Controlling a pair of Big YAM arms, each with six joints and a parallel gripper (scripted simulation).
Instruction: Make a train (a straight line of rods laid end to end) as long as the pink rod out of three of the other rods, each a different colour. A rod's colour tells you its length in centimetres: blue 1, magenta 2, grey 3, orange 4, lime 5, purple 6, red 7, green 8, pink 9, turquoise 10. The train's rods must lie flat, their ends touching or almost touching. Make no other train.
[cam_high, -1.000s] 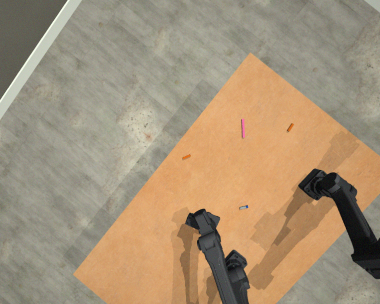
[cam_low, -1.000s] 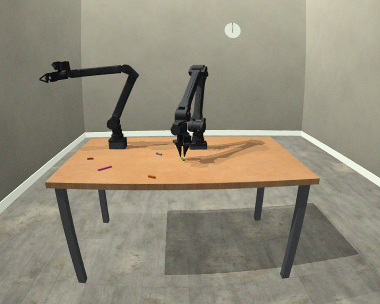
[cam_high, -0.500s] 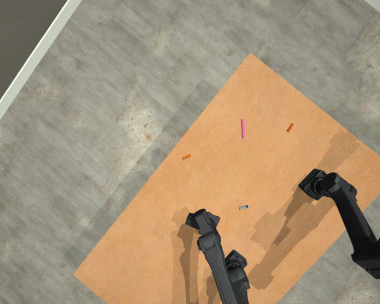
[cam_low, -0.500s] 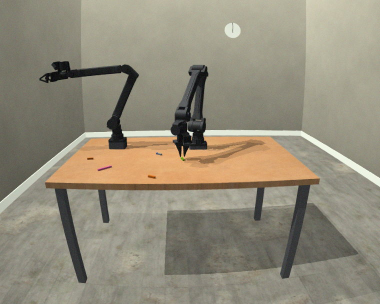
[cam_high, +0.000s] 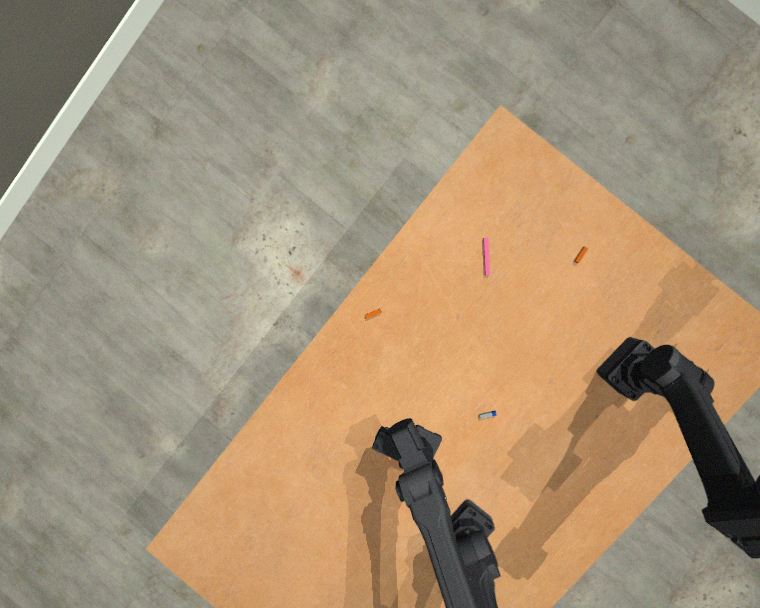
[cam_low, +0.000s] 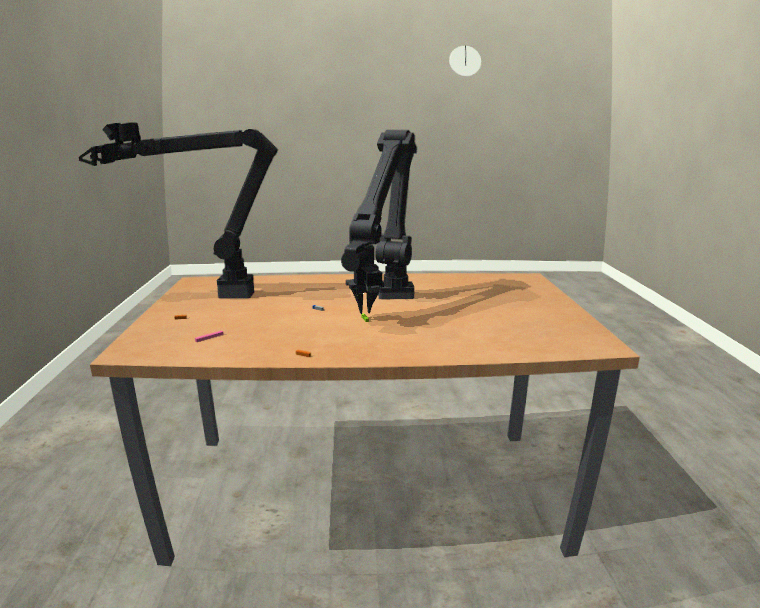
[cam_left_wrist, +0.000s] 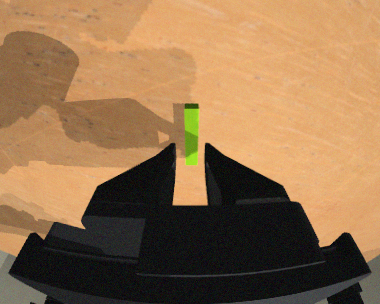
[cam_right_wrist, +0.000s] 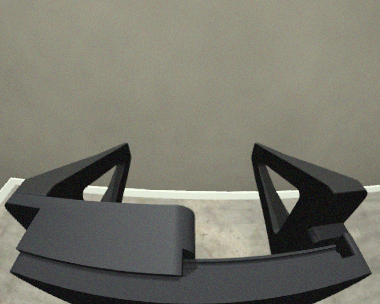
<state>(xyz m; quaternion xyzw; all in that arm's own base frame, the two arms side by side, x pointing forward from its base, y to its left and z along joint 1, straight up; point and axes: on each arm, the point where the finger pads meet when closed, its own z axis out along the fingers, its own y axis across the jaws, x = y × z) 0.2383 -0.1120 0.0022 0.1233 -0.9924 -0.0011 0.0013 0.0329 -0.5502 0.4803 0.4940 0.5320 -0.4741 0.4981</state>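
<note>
The lime rod is 20 mm below my left hand. The rest, counted from my left hand: pink rod (180 mm ahead, 440 mm to the right, 20 mm below); then grey rod (90 mm behind, 150 mm to the right, 20 mm below); then blue rod (100 mm behind, 160 mm to the right, 20 mm below).
</note>
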